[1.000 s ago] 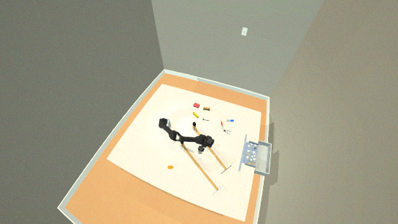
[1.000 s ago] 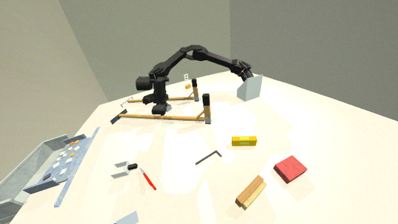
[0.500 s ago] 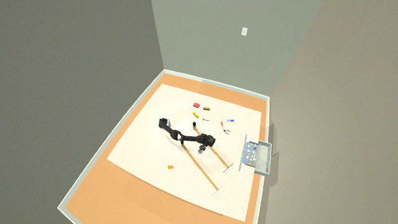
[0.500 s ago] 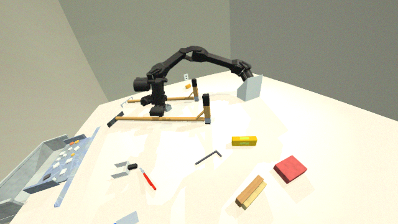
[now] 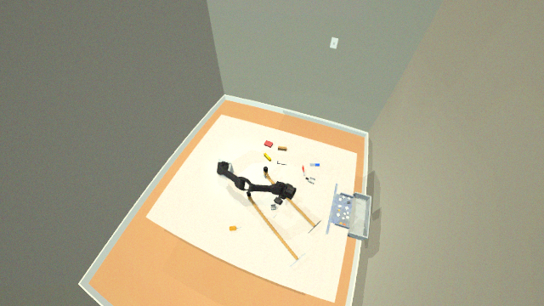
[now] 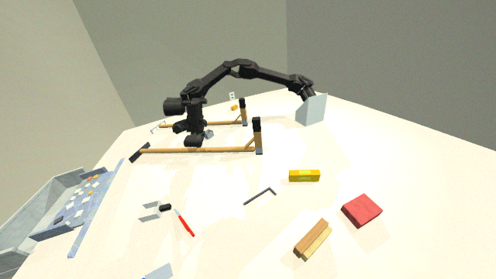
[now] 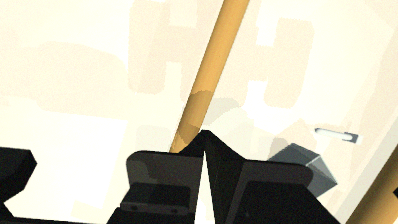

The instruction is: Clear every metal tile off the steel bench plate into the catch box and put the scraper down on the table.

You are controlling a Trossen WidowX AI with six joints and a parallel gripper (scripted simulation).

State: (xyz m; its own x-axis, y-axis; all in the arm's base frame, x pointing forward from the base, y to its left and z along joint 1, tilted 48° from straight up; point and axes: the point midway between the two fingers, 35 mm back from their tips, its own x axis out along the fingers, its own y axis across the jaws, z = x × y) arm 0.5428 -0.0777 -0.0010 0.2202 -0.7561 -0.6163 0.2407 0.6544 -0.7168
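The long scraper lies 3 cm ahead of my gripper tip, 1 cm to the left of it and 5 cm above it. The rest, counted from my gripper tip: hex key 15 cm behind, 32 cm to the left, 1 cm below; then red-handled tool 8 cm ahead, 30 cm to the left; then small grey box 6 cm behind, 10 cm to the right.
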